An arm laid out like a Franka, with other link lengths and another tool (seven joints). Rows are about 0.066 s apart.
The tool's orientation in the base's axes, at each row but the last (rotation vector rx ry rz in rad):
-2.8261 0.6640 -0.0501
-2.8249 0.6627 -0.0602
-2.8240 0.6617 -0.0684
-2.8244 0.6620 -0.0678
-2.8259 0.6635 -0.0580
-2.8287 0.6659 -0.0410
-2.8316 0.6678 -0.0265
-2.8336 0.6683 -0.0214
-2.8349 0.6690 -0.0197
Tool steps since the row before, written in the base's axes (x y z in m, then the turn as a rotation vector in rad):
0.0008 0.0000 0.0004 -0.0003 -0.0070 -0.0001
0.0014 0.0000 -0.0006 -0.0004 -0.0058 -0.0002
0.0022 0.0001 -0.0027 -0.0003 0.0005 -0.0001
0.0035 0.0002 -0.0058 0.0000 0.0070 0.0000
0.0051 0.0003 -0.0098 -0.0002 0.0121 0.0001
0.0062 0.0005 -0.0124 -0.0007 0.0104 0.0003
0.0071 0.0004 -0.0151 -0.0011 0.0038 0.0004
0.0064 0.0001 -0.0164 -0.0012 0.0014 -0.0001
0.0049 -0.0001 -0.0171 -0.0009 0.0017 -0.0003
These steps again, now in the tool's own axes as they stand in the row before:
0.0007 -0.0004 -0.0003 0.0028 0.0062 -0.0015
0.0013 -0.0005 0.0007 0.0022 0.0053 -0.0011
0.0020 -0.0004 0.0029 -0.0005 -0.0003 0.0002
0.0031 -0.0003 0.0060 -0.0031 -0.0061 0.0015
0.0046 -0.0001 0.0101 -0.0055 -0.0104 0.0026
0.0057 -0.0002 0.0127 -0.0052 -0.0088 0.0019
0.0067 0.0000 0.0153 -0.0027 -0.0029 0.0004
0.0063 0.0008 0.0164 -0.0017 -0.0007 0.0003
0.0051 0.0018 0.0170 -0.0015 -0.0010 0.0006

